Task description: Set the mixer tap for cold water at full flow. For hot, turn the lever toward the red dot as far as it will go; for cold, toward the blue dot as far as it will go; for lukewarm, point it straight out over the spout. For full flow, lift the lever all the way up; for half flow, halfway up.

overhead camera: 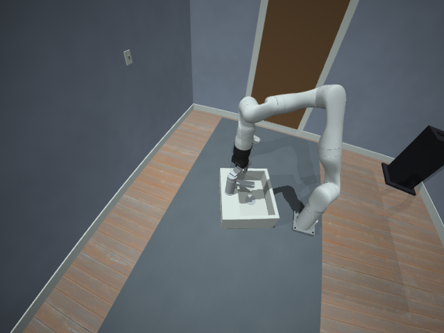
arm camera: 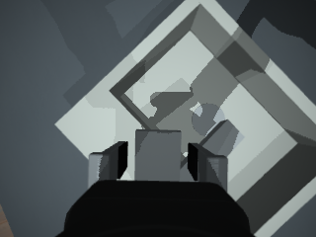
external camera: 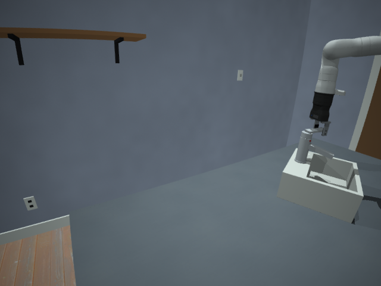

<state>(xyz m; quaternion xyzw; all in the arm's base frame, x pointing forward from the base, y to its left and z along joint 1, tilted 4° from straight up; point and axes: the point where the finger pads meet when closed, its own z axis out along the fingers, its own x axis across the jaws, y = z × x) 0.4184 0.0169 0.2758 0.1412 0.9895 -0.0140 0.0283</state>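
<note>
My gripper is now 1 cm short of the flat lever and 2 cm to the right of it. Round my hand: white basin: 8 cm behind, 1 cm to the left, 24 cm below; then grey mixer tap: 1 cm ahead, 4 cm to the left, 5 cm below.
</note>
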